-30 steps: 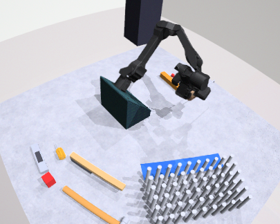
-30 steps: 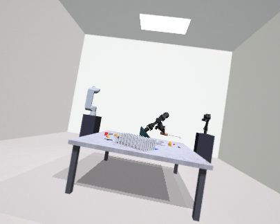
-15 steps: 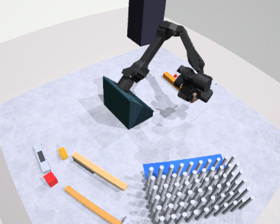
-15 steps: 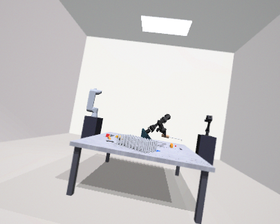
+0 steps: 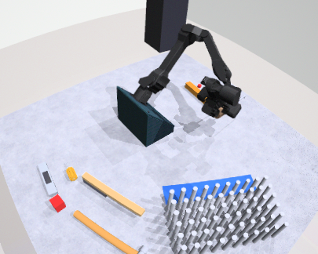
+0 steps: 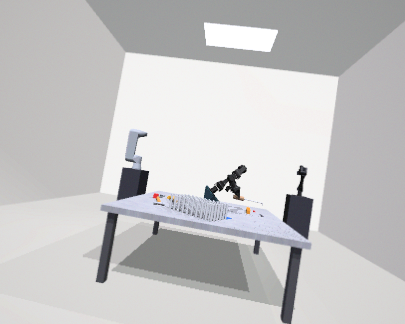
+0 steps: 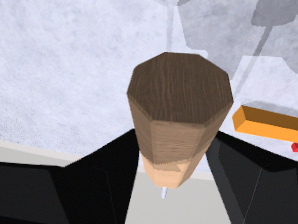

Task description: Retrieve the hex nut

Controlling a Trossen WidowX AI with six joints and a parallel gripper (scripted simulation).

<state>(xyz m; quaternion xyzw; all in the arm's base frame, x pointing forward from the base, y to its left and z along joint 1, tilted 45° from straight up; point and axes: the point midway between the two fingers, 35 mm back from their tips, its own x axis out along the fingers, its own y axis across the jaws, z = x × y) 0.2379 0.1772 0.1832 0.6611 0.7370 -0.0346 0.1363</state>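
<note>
Now: the wooden-handled screwdriver 20 mm behind my gripper tip, 100 mm to the left of it and 10 mm below it. The rest, counted from my gripper tip: thin metal piece 150 mm behind, 220 mm to the left, 130 mm below; then orange bar 240 mm behind, 100 mm to the left, 120 mm below; then blue strip 220 mm ahead, 210 mm to the right, 130 mm below.
</note>
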